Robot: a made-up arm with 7 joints. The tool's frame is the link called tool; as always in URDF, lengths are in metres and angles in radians. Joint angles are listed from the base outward. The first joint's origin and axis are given. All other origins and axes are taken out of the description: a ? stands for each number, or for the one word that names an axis. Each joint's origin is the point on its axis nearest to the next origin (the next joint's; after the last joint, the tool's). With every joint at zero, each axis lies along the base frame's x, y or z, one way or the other. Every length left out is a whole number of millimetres.
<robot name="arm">
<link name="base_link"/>
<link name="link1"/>
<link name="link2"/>
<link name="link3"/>
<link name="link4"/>
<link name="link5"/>
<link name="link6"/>
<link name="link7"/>
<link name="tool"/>
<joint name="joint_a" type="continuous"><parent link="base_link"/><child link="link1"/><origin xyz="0 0.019 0.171"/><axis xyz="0 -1 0"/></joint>
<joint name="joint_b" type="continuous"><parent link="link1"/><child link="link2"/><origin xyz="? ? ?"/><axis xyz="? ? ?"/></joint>
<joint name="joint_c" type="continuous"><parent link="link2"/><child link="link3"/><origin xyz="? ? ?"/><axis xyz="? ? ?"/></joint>
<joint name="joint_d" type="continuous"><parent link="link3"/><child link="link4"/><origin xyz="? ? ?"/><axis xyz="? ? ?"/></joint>
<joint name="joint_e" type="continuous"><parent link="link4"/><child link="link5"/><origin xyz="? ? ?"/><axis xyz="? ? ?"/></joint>
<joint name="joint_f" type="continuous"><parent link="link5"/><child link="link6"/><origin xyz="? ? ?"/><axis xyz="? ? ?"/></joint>
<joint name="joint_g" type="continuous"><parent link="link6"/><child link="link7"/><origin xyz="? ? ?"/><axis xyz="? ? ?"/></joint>
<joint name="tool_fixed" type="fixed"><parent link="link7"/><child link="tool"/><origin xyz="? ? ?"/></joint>
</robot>
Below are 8 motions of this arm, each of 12 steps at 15 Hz.
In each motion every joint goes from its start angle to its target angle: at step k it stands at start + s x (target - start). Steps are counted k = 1, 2, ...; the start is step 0. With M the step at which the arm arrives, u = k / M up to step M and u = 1 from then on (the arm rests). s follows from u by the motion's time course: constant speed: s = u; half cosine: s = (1 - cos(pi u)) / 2; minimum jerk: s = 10 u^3 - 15 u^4 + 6 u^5.
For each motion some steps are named. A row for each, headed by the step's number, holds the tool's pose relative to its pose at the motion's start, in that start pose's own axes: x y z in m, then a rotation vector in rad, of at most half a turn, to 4 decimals.
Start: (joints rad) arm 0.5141 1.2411 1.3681 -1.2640 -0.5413 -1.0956 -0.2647
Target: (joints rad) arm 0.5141 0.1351 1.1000 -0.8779 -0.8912 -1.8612 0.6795
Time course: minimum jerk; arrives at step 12
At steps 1, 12:
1: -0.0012 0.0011 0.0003 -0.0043 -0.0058 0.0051
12: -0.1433 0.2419 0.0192 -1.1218 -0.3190 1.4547

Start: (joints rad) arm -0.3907 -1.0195 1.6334 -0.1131 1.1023 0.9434 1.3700
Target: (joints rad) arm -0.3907 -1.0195 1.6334 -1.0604 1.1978 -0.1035 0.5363
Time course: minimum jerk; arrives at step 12
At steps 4, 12:
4: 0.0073 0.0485 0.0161 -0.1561 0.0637 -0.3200
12: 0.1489 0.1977 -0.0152 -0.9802 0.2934 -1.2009

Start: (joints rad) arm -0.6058 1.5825 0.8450 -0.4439 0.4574 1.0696 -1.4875
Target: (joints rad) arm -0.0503 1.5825 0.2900 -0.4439 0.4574 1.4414 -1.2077
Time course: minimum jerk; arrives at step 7
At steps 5, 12:
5: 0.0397 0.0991 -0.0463 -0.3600 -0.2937 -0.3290
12: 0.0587 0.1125 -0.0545 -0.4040 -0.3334 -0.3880

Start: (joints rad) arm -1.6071 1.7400 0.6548 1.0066 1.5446 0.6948 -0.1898
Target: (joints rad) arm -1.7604 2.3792 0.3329 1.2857 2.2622 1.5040 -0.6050
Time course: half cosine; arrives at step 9
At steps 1, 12:
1: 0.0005 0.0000 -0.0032 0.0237 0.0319 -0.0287
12: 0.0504 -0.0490 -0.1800 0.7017 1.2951 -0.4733

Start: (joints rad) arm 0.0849 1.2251 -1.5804 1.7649 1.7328 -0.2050 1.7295
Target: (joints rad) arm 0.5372 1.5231 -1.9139 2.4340 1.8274 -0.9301 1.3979
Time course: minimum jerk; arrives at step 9
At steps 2, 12:
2: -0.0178 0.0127 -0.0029 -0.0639 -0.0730 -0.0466
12: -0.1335 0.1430 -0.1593 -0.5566 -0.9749 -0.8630

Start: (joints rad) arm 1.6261 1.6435 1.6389 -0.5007 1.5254 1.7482 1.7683
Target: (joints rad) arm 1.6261 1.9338 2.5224 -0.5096 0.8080 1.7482 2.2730
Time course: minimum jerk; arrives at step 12
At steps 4, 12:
4: 0.0161 -0.0143 -0.0432 0.2751 0.2068 0.0813
12: 0.0067 0.0777 -0.1701 1.4802 0.7222 0.5851

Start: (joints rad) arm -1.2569 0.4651 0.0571 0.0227 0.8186 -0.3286 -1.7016
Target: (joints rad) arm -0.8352 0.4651 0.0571 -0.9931 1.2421 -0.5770 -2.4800
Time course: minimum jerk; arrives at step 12
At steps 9, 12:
9: -0.2324 0.1247 -0.1253 0.2424 -0.5216 -0.6290
12: -0.2529 0.1345 -0.1514 0.3172 -0.5702 -0.6843

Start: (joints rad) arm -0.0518 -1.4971 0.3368 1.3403 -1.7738 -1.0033 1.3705
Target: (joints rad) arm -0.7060 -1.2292 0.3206 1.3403 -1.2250 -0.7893 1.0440
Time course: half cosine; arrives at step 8
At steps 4, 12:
4: 0.0403 0.0119 0.0056 -0.2624 0.1229 -0.4563
12: 0.0628 -0.0124 0.0364 -0.4602 0.1021 -1.0101

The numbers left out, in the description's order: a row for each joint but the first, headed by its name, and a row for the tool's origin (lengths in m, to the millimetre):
joint_b: xyz -0.131 0 0.047, axis 1 0 0
joint_c: xyz 0 0.071 -0.269, axis 1 0 0
joint_d: xyz 0 0.065 -0.083, axis 0 -1 0
joint_e: xyz -0.099 0 0.042, axis 0 0 -1
joint_f: xyz -0.128 0.104 0, axis 0 1 0
joint_g: xyz -0.07 0 0.18, axis 0 0 1
tool: xyz -0.028 -0.095 0

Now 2 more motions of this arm.
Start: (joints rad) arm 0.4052 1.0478 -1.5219 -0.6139 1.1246 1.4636 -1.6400
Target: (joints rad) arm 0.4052 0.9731 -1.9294 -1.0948 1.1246 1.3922 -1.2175
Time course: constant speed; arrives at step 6
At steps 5, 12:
5: -0.0868 0.0479 0.0261 0.1596 0.2084 -0.1624
12: -0.1008 0.0599 0.0367 0.1895 0.2551 -0.1914

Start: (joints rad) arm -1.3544 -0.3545 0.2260 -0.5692 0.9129 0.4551 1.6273
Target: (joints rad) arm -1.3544 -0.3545 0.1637 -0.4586 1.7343 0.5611 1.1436
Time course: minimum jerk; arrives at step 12
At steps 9, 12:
9: -0.0414 -0.0201 -0.0017 0.0864 -0.4462 -1.0550
12: -0.0452 -0.0193 -0.0030 0.1131 -0.5058 -1.1693

